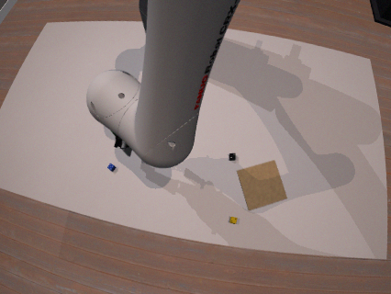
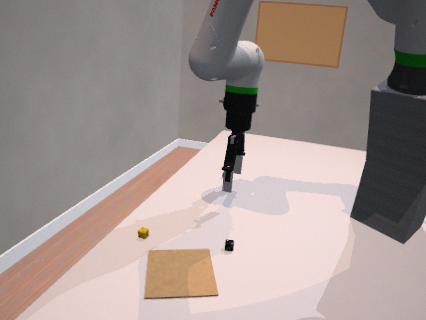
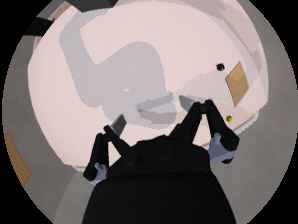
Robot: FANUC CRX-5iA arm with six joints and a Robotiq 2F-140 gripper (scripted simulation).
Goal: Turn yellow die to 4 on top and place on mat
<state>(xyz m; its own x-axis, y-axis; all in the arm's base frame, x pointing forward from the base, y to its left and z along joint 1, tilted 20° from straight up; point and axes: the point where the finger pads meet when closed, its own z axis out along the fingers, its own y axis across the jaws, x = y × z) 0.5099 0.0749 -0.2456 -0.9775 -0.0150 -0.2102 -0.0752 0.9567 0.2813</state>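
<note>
Now: hand 25 cm to the right of the black die, 8 cm past it and 5 cm above it. Round my hand: blue die (14 cm to the right, 6 cm ahead, 5 cm below); then brown mat (37 cm to the left, 6 cm below, 1 cm behind); then yellow die (30 cm to the left, 13 cm ahead, 5 cm below).
</note>
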